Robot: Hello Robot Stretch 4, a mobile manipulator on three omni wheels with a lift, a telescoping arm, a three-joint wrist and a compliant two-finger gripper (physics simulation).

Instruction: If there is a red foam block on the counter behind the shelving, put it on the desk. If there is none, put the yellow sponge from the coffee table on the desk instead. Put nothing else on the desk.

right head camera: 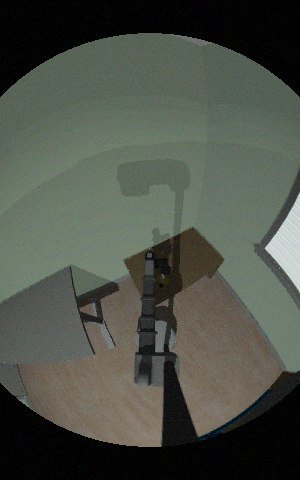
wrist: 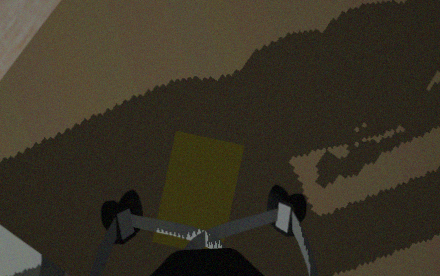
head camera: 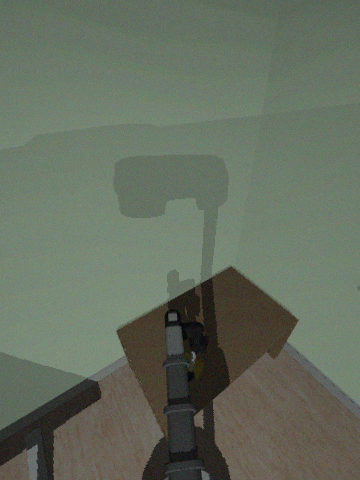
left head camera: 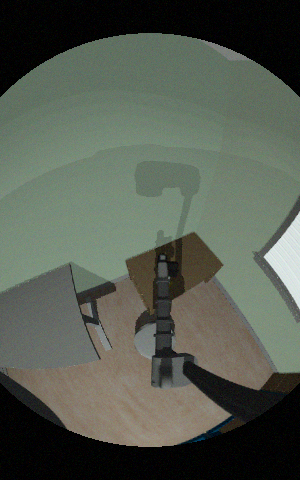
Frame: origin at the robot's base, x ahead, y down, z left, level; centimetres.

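Seen in the pictures: gripper, fingertip midpoint: (right head camera: 163,279) (wrist: 205,204) (head camera: 194,363); robot's base, origin of the base link: (right head camera: 155,337) (left head camera: 153,339).
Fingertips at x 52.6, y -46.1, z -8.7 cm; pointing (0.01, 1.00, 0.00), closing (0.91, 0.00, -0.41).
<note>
Offsets run from my fingertips to a thing's top centre. "spot": to the spot under its first point. Level surfaces: height alone.
The yellow sponge {dy -0.6, dx -0.1, dz +1.3 cm} (head camera: 199,369) (right head camera: 164,280) (wrist: 202,175) lies flat on the brown wooden table {dy +3.9 cm} (head camera: 260,312) (left head camera: 200,260) (right head camera: 197,250) (wrist: 125,50), in dark shadow. My gripper (wrist: 205,204) is open above it. In the wrist view the sponge shows between the two spread fingertips and reaches forward past them, with a gap on each side; its near end is partly hidden by the gripper. The height of the fingertips over the table is hard to tell. A red foam block and the counter behind the shelving do not show in these views.
A grey table-like surface {dy -23.1 cm} (left head camera: 40,320) (right head camera: 40,320) with dark legs stands at the left. Green walls rise behind the brown table. A bright ribbed panel {spot: dy -53.2, dx -14.7, dz -91.8 cm} (left head camera: 287,260) (right head camera: 290,250) is at the right. A round pale thing (left head camera: 146,340) is below my arm (head camera: 179,390).
</note>
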